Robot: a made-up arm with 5 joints.
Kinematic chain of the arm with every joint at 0, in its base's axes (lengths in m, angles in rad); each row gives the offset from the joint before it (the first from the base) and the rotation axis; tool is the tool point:
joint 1: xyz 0 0 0.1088 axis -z
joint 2: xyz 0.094 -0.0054 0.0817 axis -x
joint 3: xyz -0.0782 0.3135 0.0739 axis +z
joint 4: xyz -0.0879 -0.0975 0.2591 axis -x
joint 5: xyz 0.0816 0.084 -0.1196 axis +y
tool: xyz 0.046 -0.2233 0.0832
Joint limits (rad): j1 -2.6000..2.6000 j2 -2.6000..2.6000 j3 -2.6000..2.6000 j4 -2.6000..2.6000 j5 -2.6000..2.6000
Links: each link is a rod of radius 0.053 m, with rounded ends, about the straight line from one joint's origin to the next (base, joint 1, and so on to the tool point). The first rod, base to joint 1, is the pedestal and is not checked.
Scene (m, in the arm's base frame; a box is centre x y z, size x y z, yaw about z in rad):
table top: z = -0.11
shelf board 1: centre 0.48 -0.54 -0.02 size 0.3 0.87 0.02 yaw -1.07
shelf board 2: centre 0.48 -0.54 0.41 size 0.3 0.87 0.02 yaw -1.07
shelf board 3: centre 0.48 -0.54 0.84 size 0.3 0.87 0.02 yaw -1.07
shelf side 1: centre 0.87 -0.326 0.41 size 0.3 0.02 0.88 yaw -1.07
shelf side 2: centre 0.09 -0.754 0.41 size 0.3 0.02 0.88 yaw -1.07
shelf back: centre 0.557 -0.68 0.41 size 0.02 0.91 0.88 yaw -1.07
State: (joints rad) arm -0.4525 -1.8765 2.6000 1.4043 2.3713
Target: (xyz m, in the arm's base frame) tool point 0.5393 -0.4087 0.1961
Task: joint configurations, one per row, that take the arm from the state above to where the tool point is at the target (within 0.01 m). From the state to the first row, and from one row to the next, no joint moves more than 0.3 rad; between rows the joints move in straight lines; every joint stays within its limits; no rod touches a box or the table.
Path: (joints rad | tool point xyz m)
1: -0.3823 -1.8623 2.5072 1.1538 2.4009 | 0.3945 -0.4206 0.6605
2: -0.3121 -1.8481 2.4143 0.9032 2.4305 | 0.3702 -0.3683 0.6674
3: -0.2420 -1.8339 2.3215 0.6527 2.4601 | 0.3413 -0.3159 0.6584
4: -0.1718 -1.8197 2.2287 0.4021 2.4897 | 0.3061 -0.2673 0.6364
5: -0.2185 -1.9812 1.9413 0.5024 2.5265 | 0.3885 -0.2963 0.5039
6: -0.2652 -2.1428 1.6539 0.6026 2.5632 | 0.4380 -0.2834 0.3506
7: -0.3119 -2.3044 1.3666 0.7028 2.6000 | 0.4440 -0.2346 0.1961
8: -0.3506 -2.3472 1.6306 0.9614 2.5743 | 0.5077 -0.3159 0.2016
9: -0.3894 -2.3900 1.8946 1.2201 2.5487 | 0.5393 -0.4087 0.1961

